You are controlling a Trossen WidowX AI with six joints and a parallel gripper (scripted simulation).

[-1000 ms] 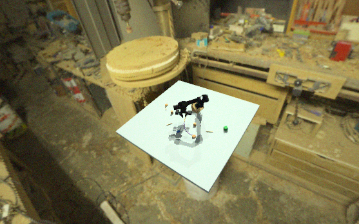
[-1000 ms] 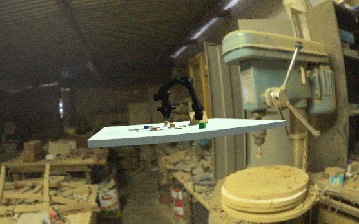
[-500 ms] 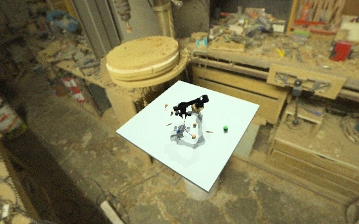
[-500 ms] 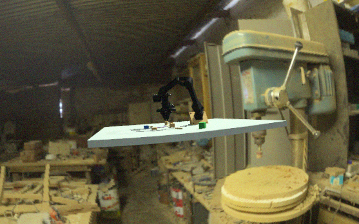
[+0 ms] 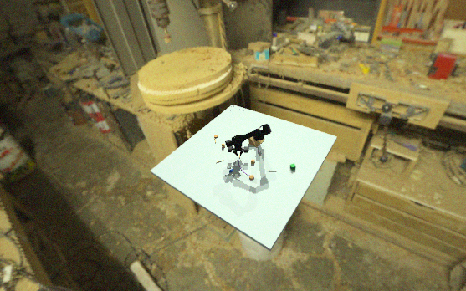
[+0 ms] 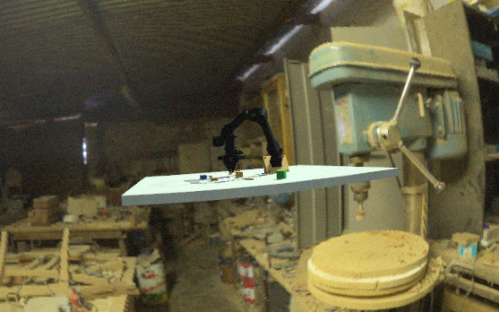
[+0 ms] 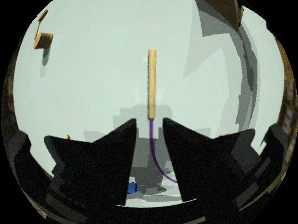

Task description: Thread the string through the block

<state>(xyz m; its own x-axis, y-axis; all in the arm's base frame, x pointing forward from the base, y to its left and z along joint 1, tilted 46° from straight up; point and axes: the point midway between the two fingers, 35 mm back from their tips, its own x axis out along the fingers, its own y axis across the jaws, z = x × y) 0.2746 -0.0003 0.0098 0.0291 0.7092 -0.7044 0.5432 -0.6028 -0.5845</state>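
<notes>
My gripper tip is now 2 cm past the thin wooden stick, 1 cm to the left of it and 2 cm above it. The rest, counted from my gripper tip: round wooden button: 12 cm ahead, 24 cm to the left, 2 cm below; then small blue piece: 17 cm ahead, 6 cm to the left, 1 cm below; then wooden block: 2 cm behind, 14 cm to the left, 1 cm below.
</notes>
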